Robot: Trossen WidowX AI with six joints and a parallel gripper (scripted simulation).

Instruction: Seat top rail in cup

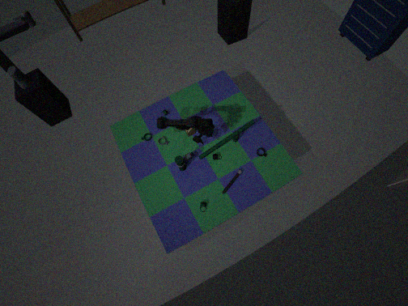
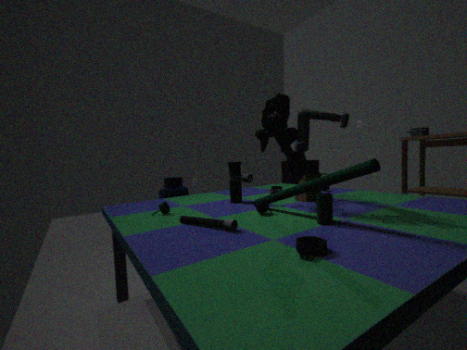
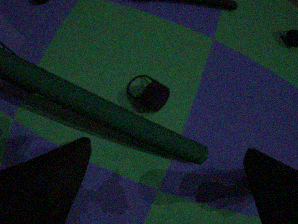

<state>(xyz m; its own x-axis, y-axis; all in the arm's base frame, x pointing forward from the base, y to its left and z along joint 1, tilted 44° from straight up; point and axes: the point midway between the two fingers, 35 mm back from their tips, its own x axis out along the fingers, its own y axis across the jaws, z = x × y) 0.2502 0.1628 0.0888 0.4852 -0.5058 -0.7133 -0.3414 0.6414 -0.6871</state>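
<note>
Now: the rail-end cup 10 mm ahead of my gripper tip, 200 mm to the right of it and 120 mm below it. Also, from my gripper tip: round band (220 mm ahead, 400 mm to the left, 230 mm below); short line post (10 mm ahead, 270 mm to the left, 140 mm below).
</note>
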